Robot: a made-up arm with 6 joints.
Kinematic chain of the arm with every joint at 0, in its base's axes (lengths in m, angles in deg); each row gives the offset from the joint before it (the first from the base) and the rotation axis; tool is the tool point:
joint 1: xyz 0 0 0.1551 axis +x
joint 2: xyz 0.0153 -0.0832 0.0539 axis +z
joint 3: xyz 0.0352 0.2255 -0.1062 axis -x
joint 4: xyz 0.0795 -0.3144 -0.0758 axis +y
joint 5: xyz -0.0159 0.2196 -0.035 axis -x
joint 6: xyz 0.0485 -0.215 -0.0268 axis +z
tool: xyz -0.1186 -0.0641 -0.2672
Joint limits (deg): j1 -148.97..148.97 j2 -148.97..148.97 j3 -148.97..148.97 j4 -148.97..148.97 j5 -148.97..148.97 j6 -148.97..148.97
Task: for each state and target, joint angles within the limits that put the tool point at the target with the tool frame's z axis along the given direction. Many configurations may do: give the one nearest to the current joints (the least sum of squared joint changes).
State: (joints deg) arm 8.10 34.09 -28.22 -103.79 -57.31 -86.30
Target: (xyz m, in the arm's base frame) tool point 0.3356 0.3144 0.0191 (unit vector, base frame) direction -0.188 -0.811 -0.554
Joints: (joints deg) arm -30.49 8.97 -62.13 -107.01 -74.79 -58.55
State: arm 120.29 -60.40 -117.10 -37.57 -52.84 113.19
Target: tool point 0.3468 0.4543 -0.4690 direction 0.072 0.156 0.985
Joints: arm 110.51 -106.96 -126.87 -62.55 -16.40 115.51
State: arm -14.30 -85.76 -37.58 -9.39 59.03 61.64
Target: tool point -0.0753 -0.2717 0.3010 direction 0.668 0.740 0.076
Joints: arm -26.70 -46.62 -25.84 -4.73 92.24 53.44
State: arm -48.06 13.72 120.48 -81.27 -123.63 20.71
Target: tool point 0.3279 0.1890 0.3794 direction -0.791 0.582 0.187
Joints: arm -14.44 46.94 148.97 -39.01 -75.05 35.08
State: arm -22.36 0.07 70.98 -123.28 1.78 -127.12
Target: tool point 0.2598 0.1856 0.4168 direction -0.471 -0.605 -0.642
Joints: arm 7.48 3.50 57.41 -148.97 6.78 -112.39
